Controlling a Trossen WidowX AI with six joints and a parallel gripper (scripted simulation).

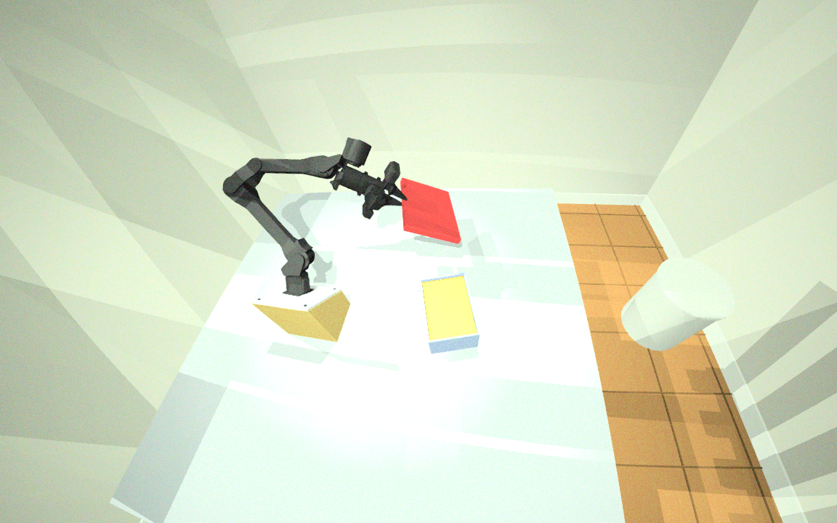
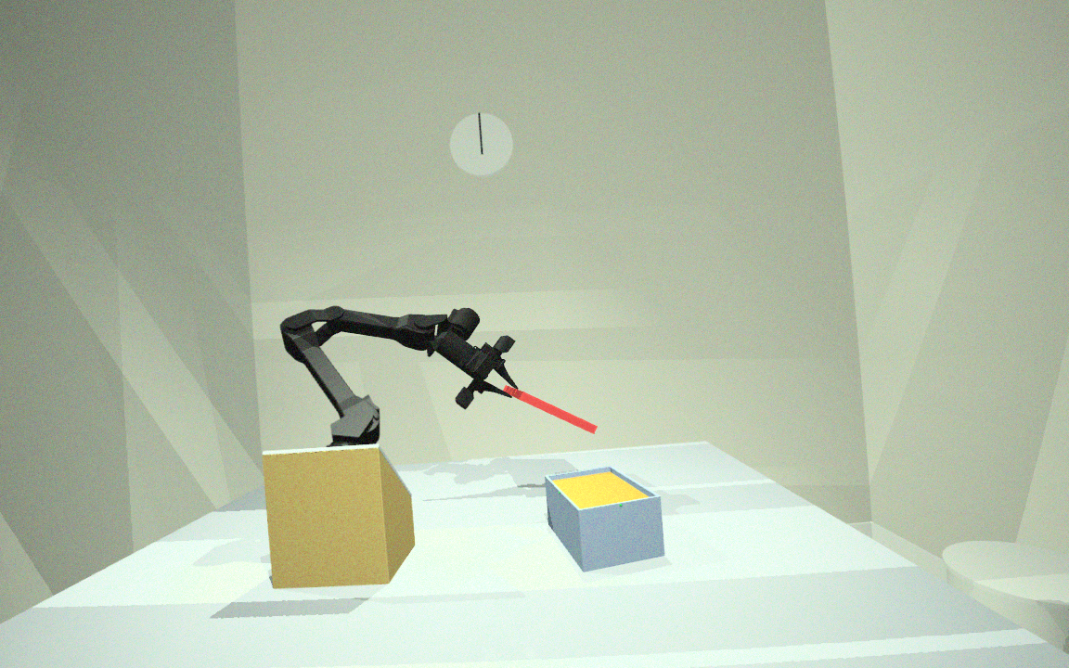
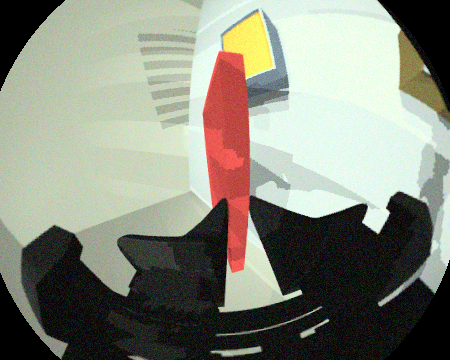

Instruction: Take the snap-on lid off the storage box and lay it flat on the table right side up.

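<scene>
Right now my gripper tip is 7 cm short of the red lid, 4 cm above it and 2 cm to the right of it. The rest, counted from my gripper tip: storage box 25 cm to the right, 19 cm below, 18 cm ahead.
</scene>
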